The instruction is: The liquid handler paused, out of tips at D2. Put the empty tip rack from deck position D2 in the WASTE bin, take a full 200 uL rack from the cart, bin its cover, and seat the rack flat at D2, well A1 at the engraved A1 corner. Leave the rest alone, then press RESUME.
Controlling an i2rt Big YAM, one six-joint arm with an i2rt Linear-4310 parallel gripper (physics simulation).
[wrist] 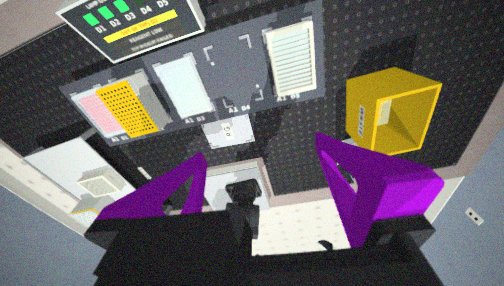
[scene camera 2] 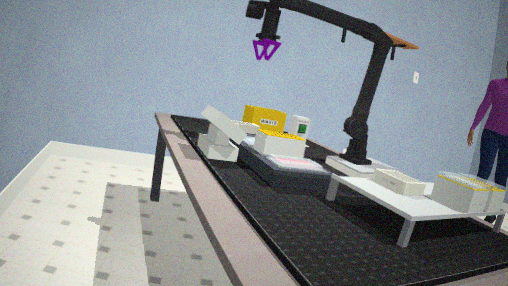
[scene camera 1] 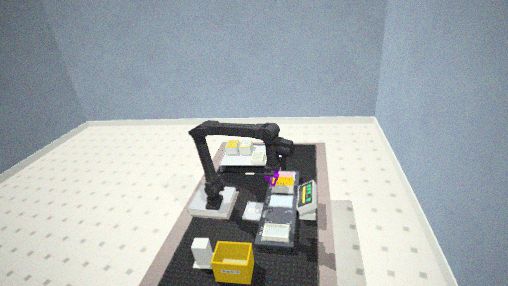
Observation:
My gripper (wrist: 257, 149) is open, holding nothing. I also see a yellow WASTE bin (wrist: 414, 97), a grey plate (wrist: 236, 130) and a cart shelf (wrist: 65, 164).

